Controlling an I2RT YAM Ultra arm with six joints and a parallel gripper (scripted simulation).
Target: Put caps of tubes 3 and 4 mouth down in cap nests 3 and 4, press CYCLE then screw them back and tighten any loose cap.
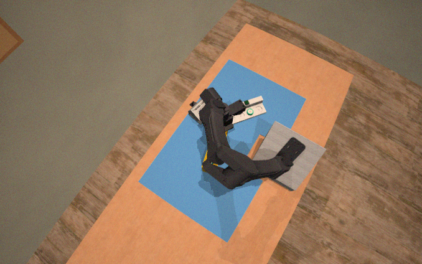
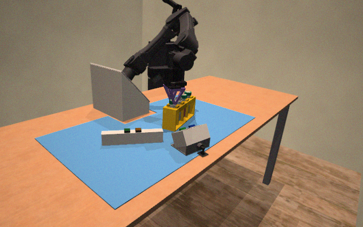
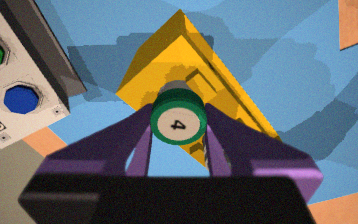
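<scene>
My hand is right at the cap 4. The rest, counted from my hand: green key: 13 cm ahead, 8 cm to the right, 5 cm below; blue key: 14 cm ahead, 3 cm to the right, 5 cm below; cap 2: 4 cm behind, 10 cm to the left.
</scene>
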